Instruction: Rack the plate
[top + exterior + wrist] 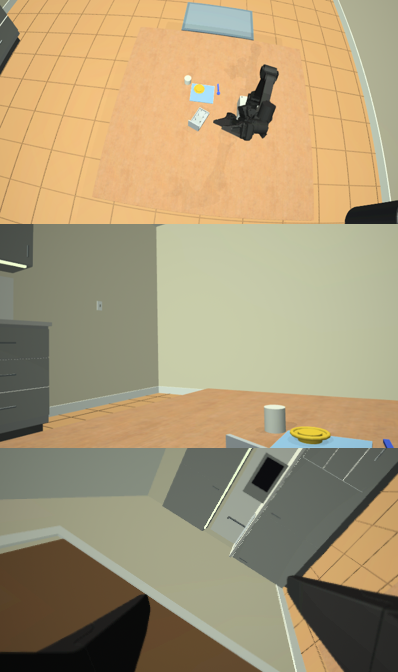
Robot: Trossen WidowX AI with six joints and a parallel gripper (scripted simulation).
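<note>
My gripper tip is now 130 mm short of the yellow plate, 450 mm to the left of it and 530 mm above it. Round my gripper tip: light blue mat: 100 mm ahead, 430 mm to the right, 540 mm below; then grey dish rack: 90 mm ahead, 250 mm to the right, 520 mm below; then blue spoon: 10 mm ahead, 480 mm to the right, 540 mm below.
</note>
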